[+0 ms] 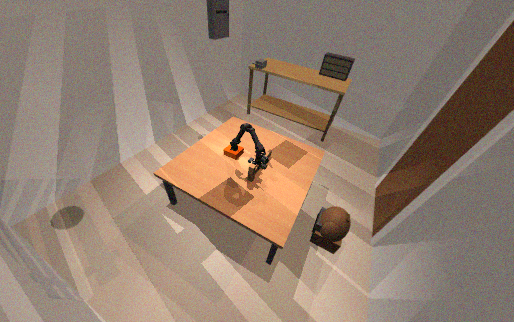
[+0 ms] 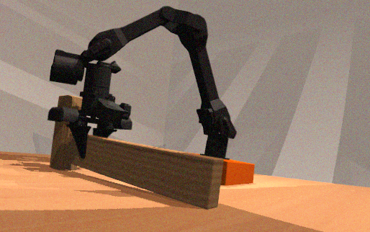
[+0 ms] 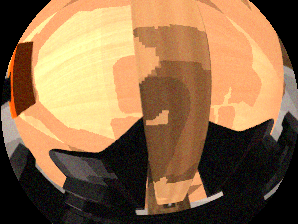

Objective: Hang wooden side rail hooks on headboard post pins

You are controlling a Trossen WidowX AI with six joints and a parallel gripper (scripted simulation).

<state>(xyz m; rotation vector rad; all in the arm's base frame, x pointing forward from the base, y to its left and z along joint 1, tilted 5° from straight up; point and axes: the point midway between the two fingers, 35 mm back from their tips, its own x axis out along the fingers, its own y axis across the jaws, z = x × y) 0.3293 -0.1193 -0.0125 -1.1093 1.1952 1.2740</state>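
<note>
Right now my gripper tip is 110 mm to the left of the headboard post and 40 mm below it.
</note>
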